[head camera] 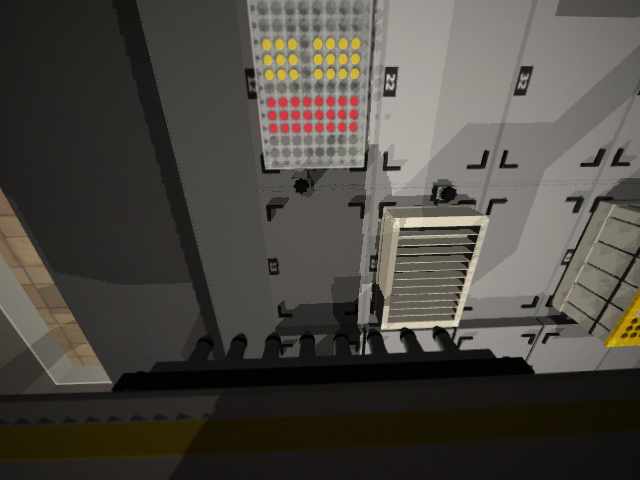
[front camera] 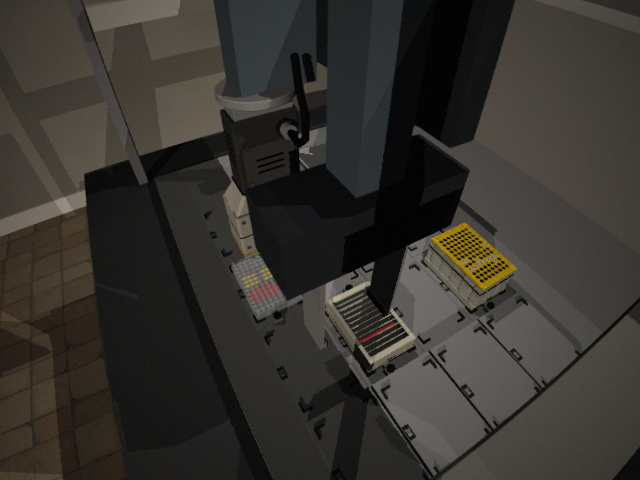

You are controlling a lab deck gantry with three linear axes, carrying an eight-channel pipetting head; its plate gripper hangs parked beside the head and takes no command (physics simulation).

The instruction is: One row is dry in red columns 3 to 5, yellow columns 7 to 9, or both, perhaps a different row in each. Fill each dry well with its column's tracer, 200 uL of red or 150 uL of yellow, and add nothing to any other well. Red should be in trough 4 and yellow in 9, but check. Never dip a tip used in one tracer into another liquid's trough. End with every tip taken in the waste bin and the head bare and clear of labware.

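Observation:
The well plate (front camera: 258, 308) (head camera: 310, 164) lies at the left. In the head view its red columns 3 to 5 show colour in all rows; its yellow columns 7 to 9 show a colourless gap in the fourth row from the left. The trough rack (front camera: 392, 351) (head camera: 434, 221) shows a red strip (front camera: 377, 332) in the front view; its liquids are hidden in the head view. The pipetting head (front camera: 240, 222) has bare-looking nozzles (head camera: 307, 341); no tips show. The plate gripper (front camera: 354, 326) hangs open, its paddles apart with nothing between, in front of the head. The waste bin is mostly hidden.
The yellow tip rack (front camera: 465, 255) (head camera: 628, 325) stands right of the trough rack, with some whitish tips among dark holes. Black locating pegs (head camera: 300, 186) (head camera: 447, 194) stand beside the plate and trough rack. The gripper's dark body (front camera: 310, 222) blocks the front view of the middle deck.

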